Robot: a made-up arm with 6 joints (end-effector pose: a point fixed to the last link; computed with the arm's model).
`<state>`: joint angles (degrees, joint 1 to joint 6).
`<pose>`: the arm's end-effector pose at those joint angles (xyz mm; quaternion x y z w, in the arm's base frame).
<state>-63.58 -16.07 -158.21 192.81 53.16 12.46</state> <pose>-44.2 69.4 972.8 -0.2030 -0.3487 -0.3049 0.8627</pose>
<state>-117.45 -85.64 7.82 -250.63 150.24 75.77</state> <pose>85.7 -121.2 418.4 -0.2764 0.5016 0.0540 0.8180</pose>
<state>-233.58 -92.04 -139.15 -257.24 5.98 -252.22</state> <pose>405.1 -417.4 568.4 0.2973 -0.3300 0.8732 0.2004</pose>
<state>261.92 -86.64 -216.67 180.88 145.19 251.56</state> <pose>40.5 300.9 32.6 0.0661 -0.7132 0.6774 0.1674</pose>
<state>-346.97 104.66 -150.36 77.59 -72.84 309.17</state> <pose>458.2 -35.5 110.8 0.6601 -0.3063 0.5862 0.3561</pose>
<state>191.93 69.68 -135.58 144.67 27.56 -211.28</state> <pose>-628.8 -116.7 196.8 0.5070 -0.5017 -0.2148 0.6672</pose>
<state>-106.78 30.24 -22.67 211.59 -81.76 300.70</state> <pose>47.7 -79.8 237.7 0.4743 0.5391 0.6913 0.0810</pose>
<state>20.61 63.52 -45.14 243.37 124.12 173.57</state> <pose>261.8 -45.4 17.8 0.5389 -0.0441 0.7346 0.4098</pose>
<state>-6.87 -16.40 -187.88 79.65 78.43 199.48</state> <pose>-228.3 124.5 874.9 -0.4074 0.4544 0.4726 0.6358</pose>
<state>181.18 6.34 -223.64 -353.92 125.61 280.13</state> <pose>65.4 -14.6 801.9 0.4919 -0.4947 -0.4481 0.5591</pose>
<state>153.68 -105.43 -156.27 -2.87 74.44 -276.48</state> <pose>564.7 -274.3 369.6 0.0377 0.0564 0.4730 0.8784</pose>
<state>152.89 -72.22 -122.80 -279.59 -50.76 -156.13</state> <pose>382.9 -28.8 678.7 -0.4596 -0.0003 -0.6584 0.5960</pose>
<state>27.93 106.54 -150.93 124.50 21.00 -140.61</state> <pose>487.0 217.0 -81.3 -0.7866 -0.3793 -0.4502 0.1864</pose>
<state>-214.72 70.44 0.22 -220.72 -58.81 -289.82</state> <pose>123.6 33.4 283.9 -0.5182 0.1063 -0.8185 0.2240</pose>
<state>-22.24 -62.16 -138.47 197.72 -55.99 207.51</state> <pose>-165.3 117.1 737.6 -0.3124 0.0396 -0.9348 0.1640</pose>
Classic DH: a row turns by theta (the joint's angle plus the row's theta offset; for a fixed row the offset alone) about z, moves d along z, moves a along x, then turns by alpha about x. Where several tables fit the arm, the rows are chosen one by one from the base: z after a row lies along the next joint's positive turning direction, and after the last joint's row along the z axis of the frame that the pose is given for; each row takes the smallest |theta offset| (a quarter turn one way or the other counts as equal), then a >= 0, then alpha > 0; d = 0 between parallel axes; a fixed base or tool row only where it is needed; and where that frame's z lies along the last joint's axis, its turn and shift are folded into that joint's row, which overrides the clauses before.
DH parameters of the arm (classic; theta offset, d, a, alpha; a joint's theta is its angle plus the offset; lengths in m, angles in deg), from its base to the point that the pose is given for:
joint 1: 0 0.305 0 -90
joint 2: -79.45 0 0.2075 0
joint 3: 79.45 0 0.069 -90
joint 4: 0 0.307 0 90
joint 5: 0 0 0.093 -90
joint 6: 0 0.119 0 0

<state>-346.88 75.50 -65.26 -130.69 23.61 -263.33</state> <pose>159.3 66.4 -134.7 0.8990 0.4073 0.0167 0.1602</pose>
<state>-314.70 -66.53 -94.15 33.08 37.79 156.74</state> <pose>-60.3 -61.4 876.3 -0.2958 0.3529 0.4368 0.7728</pose>
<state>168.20 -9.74 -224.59 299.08 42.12 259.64</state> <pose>399.4 -73.8 727.6 -0.3347 -0.1983 -0.8997 0.1980</pose>
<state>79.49 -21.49 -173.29 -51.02 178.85 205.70</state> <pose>55.3 -108.4 690.0 -0.0229 0.9906 0.1304 0.0354</pose>
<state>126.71 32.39 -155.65 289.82 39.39 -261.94</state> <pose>-288.5 392.6 764.7 -0.5683 -0.2346 -0.3172 0.7220</pose>
